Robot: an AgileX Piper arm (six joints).
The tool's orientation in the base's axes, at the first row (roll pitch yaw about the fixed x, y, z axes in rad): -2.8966 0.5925 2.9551
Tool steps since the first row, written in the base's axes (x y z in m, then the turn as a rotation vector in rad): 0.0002 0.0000 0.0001 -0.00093 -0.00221 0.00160; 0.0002 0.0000 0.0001 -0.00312 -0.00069 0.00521; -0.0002 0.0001 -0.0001 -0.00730 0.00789 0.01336; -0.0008 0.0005 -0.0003 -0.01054 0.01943 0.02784; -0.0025 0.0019 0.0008 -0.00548 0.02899 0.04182; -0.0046 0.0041 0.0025 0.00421 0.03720 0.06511; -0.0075 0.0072 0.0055 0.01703 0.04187 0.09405; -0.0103 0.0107 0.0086 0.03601 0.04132 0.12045; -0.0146 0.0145 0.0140 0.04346 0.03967 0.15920; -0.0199 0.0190 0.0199 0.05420 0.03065 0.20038; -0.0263 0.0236 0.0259 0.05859 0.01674 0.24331; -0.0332 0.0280 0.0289 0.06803 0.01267 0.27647
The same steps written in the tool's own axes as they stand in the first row. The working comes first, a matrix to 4 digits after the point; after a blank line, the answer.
The tool's axes in the first row as the columns of a matrix, in the base's axes (used below as rounded here):
-0.8152 0.3130 0.4874
0.1538 0.9282 -0.3388
-0.5584 -0.2012 -0.8048

-0.0002 0.0000 0.0000 -0.00048 -0.00266 -0.00099; -0.0002 0.0000 0.0000 -0.00047 -0.00267 -0.00548; 0.0002 0.0001 -0.0001 -0.00030 0.00235 -0.01698; 0.0009 0.0003 -0.0003 -0.00397 0.00913 -0.03413; 0.0019 0.0008 -0.0025 -0.01443 0.01678 -0.04615; 0.0030 0.0019 -0.0056 -0.03407 0.02275 -0.06295; 0.0042 0.0032 -0.0105 -0.05996 0.02527 -0.08158; 0.0052 0.0050 -0.0156 -0.09026 0.02539 -0.09339; 0.0063 0.0061 -0.0233 -0.11822 0.01839 -0.12038; 0.0080 0.0074 -0.0322 -0.15136 0.00510 -0.14523; 0.0106 0.0085 -0.0417 -0.18105 -0.01508 -0.17293; 0.0152 0.0098 -0.0489 -0.20789 -0.02257 -0.19364
